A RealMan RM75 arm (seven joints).
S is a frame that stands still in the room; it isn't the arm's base.
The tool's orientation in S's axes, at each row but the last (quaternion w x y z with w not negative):
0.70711, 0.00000, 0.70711, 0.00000
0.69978, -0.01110, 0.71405, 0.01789
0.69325, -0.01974, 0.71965, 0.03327
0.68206, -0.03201, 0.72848, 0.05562
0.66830, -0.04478, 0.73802, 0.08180
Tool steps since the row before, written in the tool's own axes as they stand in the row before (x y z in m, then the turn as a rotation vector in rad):
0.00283, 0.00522, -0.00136, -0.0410, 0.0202, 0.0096
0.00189, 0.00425, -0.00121, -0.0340, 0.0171, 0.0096
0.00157, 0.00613, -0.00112, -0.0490, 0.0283, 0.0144
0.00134, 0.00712, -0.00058, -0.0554, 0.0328, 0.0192
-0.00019, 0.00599, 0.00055, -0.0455, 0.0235, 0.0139
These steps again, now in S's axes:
-0.00136, 0.00522, -0.00283, 0.0096, 0.0202, 0.0410
-0.00142, 0.00421, -0.00182, 0.0096, 0.0172, 0.0340
-0.00163, 0.00606, -0.00140, 0.0141, 0.0284, 0.0490
-0.00154, 0.00703, -0.00103, 0.0187, 0.0333, 0.0553
-0.00049, 0.00598, 0.00050, 0.0142, 0.0236, 0.0453

